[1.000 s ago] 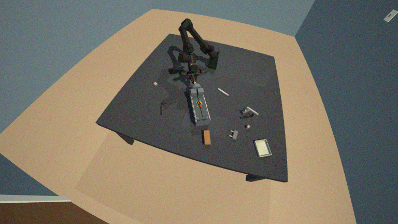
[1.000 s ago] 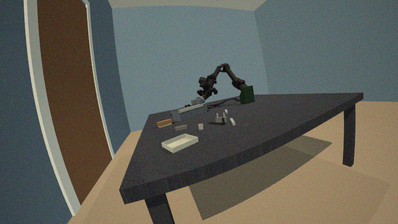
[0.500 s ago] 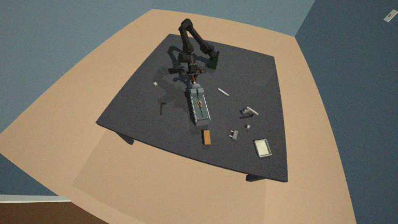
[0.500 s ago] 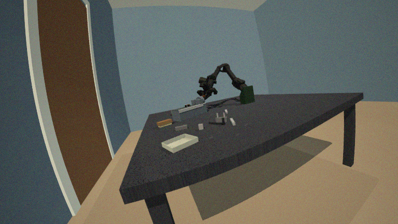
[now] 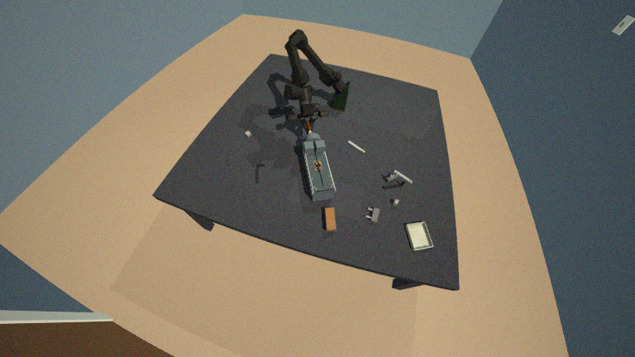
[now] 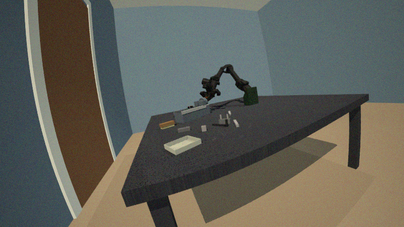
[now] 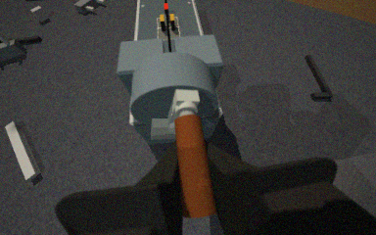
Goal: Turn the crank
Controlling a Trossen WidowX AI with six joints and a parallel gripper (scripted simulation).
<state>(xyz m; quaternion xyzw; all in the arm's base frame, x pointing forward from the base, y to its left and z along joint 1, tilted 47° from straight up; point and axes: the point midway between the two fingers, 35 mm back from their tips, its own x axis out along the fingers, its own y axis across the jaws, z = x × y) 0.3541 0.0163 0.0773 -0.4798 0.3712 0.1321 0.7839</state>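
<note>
My gripper tip is 20 mm below the crank. From my gripper tip the other things lie so: orange crank handle 30 mm above, 10 mm to the right, 10 mm behind; then red pointer 160 mm ahead, 110 mm to the left, 10 mm below; then orange block 310 mm ahead, 230 mm to the left, 80 mm below.
</note>
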